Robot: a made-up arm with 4 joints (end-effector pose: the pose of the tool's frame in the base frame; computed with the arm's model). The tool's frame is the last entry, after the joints.
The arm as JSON. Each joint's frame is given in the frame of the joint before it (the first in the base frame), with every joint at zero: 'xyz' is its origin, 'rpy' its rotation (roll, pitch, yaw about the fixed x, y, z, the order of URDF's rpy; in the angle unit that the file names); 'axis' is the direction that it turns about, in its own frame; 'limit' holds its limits. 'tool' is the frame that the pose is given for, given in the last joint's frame.
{
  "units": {
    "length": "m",
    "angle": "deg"
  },
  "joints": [
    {
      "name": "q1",
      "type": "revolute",
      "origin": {
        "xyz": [
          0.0,
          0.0,
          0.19
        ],
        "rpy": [
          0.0,
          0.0,
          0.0
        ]
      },
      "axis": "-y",
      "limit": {
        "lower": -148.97,
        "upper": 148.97
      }
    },
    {
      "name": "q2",
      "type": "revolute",
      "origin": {
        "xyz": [
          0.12,
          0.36,
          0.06
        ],
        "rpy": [
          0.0,
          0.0,
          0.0
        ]
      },
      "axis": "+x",
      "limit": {
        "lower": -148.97,
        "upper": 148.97
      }
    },
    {
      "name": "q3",
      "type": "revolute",
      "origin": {
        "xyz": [
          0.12,
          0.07,
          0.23
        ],
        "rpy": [
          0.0,
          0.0,
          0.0
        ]
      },
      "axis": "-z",
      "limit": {
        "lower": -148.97,
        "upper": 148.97
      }
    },
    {
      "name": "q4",
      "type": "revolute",
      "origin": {
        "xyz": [
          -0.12,
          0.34,
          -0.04
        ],
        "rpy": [
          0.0,
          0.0,
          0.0
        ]
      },
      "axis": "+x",
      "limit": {
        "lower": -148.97,
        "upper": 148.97
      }
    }
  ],
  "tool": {
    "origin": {
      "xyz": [
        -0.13,
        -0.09,
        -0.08
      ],
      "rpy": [
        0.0,
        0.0,
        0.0
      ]
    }
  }
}
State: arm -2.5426 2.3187 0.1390 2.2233
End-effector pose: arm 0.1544 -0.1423 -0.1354 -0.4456 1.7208 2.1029
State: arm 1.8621 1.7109 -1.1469 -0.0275
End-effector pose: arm 0.0361 0.2564 0.1082 0.2921 -2.1854 2.2333
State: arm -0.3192 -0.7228 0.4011 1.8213
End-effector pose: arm 0.1012 0.8705 -0.0823 1.0422 -0.1159 -0.2926
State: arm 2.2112 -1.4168 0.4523 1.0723
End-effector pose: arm 0.2418 0.5100 0.5892 -0.0293 -2.6080 -0.4966
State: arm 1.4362 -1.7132 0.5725 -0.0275
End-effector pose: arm 0.3842 0.4126 0.3036 -1.1230 -1.4815 -1.6346
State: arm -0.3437 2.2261 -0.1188 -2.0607
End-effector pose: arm 0.0081 -0.0967 0.3468 0.1521 0.2428 -0.0919
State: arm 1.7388 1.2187 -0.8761 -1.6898
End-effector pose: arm -0.1836 0.1066 0.0286 -0.4748 -2.5766 -0.3536
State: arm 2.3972 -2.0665 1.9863 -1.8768
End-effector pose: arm -0.2824 0.5376 0.7794 -1.7053 -0.4870 2.2151
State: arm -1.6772 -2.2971 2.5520 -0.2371
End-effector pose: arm -0.1007 0.4499 -0.3803 -1.2444 -1.0911 -0.2777
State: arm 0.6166 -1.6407 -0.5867 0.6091
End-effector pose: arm -0.0363 0.4193 -0.0024 -1.0191 -0.0086 -0.0511
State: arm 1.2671 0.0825 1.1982 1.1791
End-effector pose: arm -0.0142 0.7932 0.7211 1.7435 -1.6258 -0.2561
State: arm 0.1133 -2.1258 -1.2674 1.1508
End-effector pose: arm -0.2003 0.4535 0.2357 -0.8204 1.2035 -0.1341
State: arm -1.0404 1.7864 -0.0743 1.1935
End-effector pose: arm 0.3822 0.1926 0.4578 2.6451 0.0921 -1.3924
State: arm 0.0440 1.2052 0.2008 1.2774
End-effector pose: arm 0.0483 0.4643 0.7509 2.4775 -0.0281 -0.2086
